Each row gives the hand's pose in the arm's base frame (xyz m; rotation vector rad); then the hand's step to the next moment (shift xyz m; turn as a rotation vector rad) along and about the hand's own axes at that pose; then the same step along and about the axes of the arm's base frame.
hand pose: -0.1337 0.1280 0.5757 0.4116 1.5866 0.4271
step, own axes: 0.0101 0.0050 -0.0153 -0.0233 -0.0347 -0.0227
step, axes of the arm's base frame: -0.0158 0.0091 -0.0054 -0.0215 -0.0423 0.0037
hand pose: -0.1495 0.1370 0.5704 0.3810 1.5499 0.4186
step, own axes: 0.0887 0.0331 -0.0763 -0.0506 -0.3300 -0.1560
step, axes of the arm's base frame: -0.0788 0.0700 -0.0606 -0.1486 -0.3169 -0.1151
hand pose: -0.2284 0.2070 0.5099 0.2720 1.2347 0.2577
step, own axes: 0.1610 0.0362 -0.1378 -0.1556 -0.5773 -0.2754
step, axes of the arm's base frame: -0.0828 0.0972 -0.1729 -0.2831 -0.5769 -0.1426
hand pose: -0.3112 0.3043 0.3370 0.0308 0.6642 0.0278
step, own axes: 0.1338 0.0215 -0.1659 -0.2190 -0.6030 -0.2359
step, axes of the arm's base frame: 0.0027 0.0295 -0.2122 -0.3082 -0.6057 -0.0734
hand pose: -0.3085 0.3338 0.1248 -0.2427 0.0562 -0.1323
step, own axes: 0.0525 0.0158 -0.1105 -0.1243 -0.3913 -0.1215
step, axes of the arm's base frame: 0.0460 -0.0181 -0.1130 -0.1801 -0.3880 -0.0177
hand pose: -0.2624 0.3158 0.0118 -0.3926 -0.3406 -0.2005
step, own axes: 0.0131 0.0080 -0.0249 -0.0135 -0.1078 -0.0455
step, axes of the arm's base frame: 0.0212 -0.0045 -0.0196 -0.0270 -0.1144 -0.0078
